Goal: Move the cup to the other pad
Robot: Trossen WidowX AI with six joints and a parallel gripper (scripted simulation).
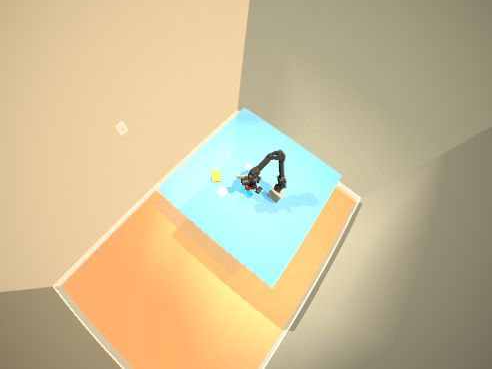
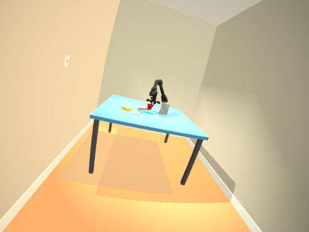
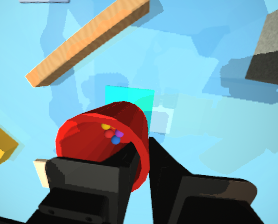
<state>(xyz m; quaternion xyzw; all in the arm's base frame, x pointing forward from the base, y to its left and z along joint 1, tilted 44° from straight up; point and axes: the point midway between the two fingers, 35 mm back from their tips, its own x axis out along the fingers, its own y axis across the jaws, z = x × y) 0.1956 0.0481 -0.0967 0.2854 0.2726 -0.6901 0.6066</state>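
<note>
Now: gripper tip 90 mm above the cyan pad and 30 mm short of it. From my gripper tip the other things lie so: yellow block (340 mm ahead, 70 mm to the left, 70 mm below); then long wooden bar (100 mm to the right, 90 mm ahead, 80 mm below).
</note>
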